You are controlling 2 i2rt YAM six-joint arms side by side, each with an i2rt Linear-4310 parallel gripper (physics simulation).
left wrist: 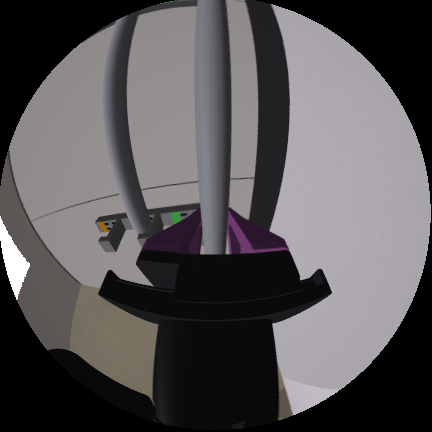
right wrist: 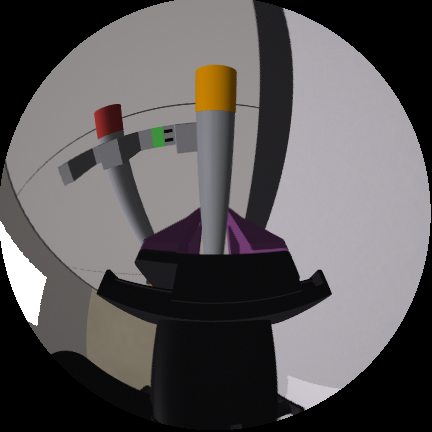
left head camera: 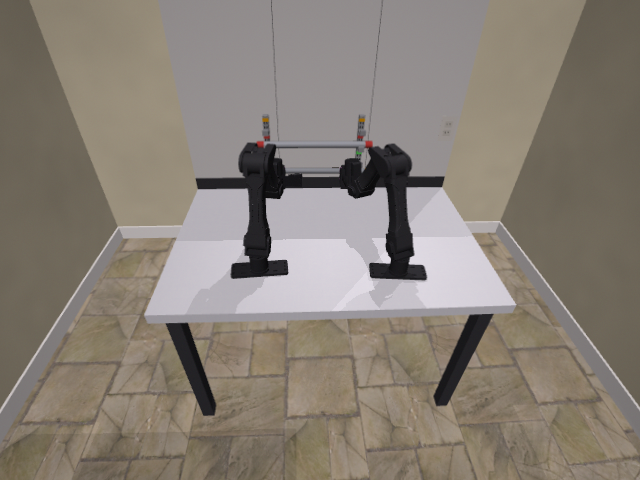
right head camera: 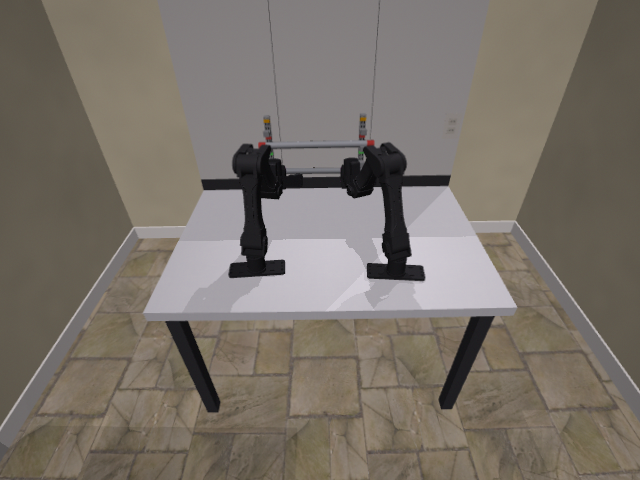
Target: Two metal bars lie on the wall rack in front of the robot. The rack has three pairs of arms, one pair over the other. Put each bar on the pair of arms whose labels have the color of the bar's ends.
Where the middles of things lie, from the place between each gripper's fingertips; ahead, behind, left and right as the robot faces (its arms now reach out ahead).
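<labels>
The orange-ended bar (right wrist: 215,85) has my right hand 14 cm to the right of it and 2 cm past it. Counted from that same right hand, the red-ended bar (right wrist: 121,178) is 13 cm to the left, 3 cm ahead and 10 cm above.
As for my left gripper, it is now 160 mm to the left of the orange-ended bar. The red-ended bar, counted from my left hand, is 160 mm to the right and 50 mm ahead, and it sits 100 mm above.
</labels>
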